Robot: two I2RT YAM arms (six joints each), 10 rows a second.
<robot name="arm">
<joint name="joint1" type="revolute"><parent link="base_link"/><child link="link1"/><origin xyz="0 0 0.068" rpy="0 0 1.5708"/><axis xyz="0 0 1"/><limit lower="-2.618" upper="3.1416"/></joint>
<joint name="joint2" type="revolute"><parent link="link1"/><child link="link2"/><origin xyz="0.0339 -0.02 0.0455" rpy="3.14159 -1.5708 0"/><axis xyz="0 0 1"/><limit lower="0" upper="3.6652"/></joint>
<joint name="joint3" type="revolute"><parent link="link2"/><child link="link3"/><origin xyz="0 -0.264 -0.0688" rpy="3.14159 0 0"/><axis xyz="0 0 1"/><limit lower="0" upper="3.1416"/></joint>
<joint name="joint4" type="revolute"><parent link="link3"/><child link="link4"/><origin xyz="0.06 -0.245 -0.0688" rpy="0 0 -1.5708"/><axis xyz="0 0 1"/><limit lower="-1.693" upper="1.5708"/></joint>
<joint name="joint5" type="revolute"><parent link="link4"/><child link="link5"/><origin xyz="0.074 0.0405 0.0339" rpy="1.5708 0 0"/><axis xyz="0 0 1"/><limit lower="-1.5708" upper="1.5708"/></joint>
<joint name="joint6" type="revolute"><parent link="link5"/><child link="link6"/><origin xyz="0.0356 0 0.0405" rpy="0 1.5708 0"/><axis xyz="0 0 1"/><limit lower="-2.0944" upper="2.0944"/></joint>
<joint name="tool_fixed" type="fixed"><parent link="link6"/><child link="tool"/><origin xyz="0 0 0" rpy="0 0 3.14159"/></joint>
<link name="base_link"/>
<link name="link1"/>
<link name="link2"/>
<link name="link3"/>
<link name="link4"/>
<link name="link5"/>
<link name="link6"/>
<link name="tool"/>
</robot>
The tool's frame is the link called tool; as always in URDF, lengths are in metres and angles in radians.
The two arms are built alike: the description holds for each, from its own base.
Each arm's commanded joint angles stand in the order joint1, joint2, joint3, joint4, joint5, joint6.
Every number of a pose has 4 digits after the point. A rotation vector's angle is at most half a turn.
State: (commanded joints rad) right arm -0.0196 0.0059 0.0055 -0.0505 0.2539 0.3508; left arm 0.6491 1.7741 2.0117 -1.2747 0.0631 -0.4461
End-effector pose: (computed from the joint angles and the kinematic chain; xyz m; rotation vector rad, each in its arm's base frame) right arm 0.1092 -0.0111 0.1694 0.4880 1.5451 0.0495; left arm 0.2826 0.2116 0.3937 -1.3368 2.2353 -0.0096
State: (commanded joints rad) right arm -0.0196 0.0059 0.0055 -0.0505 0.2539 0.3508; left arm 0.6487 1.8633 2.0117 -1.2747 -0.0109 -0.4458
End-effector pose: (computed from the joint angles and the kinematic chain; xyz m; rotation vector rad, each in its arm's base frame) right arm 0.1092 -0.0111 0.1694 0.4880 1.5451 0.0495; left arm 0.2999 0.2279 0.3629 -1.4075 2.3035 0.0764
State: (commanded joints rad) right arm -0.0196 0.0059 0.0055 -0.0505 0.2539 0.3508; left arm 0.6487 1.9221 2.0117 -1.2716 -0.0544 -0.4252
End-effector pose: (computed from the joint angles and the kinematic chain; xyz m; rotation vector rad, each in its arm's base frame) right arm 0.1092 -0.0111 0.1694 0.4880 1.5451 0.0495; left arm 0.3104 0.2378 0.3417 -1.4235 2.3624 0.1351
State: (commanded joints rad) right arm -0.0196 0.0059 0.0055 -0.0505 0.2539 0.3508; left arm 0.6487 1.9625 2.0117 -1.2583 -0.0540 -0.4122
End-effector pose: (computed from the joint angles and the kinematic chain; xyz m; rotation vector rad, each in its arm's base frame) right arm 0.1092 -0.0111 0.1694 0.4880 1.5451 0.0495; left arm 0.3186 0.2440 0.3270 -1.4212 2.3959 0.1348
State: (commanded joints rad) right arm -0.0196 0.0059 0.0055 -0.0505 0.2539 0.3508; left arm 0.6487 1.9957 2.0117 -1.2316 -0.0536 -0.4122
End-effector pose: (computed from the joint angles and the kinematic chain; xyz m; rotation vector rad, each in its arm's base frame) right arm 0.1092 -0.0111 0.1694 0.4880 1.5451 0.0495; left arm 0.3263 0.2498 0.3152 -1.4242 2.4016 0.1335
